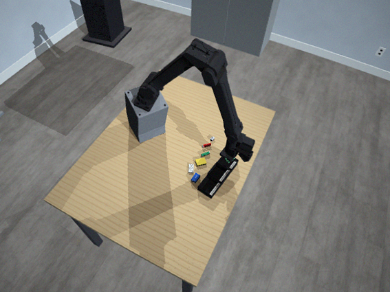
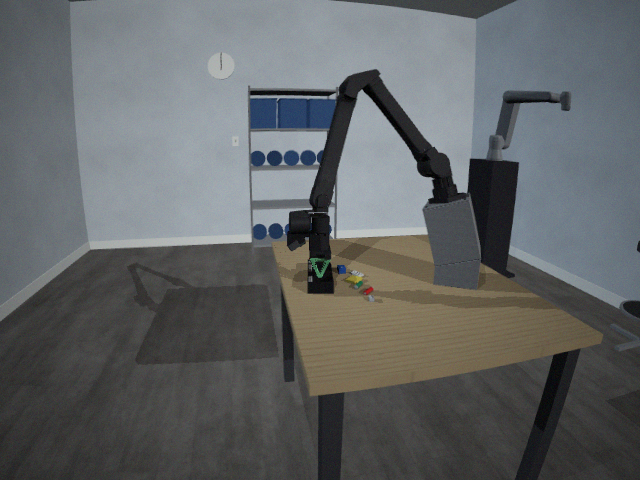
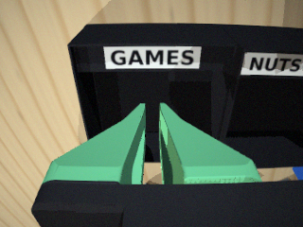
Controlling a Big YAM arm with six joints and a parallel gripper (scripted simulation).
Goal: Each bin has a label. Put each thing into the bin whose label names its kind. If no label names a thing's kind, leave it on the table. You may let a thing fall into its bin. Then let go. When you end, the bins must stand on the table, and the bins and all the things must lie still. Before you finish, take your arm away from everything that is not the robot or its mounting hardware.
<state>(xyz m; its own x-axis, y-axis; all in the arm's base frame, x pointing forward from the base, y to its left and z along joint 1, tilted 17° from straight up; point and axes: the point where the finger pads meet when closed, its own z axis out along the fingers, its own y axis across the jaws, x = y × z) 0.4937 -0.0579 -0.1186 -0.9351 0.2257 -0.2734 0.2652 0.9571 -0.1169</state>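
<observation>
Now: hand 14 cm past the yellow block, 3 cm to the left of it and 5 cm above it. The rest, counted from my hand: grey-white piece 13 cm behind, 13 cm to the left, 4 cm below; then red piece 14 cm behind, 8 cm to the left, 4 cm below; then green piece 13 cm behind, 2 cm to the left, 4 cm below.
</observation>
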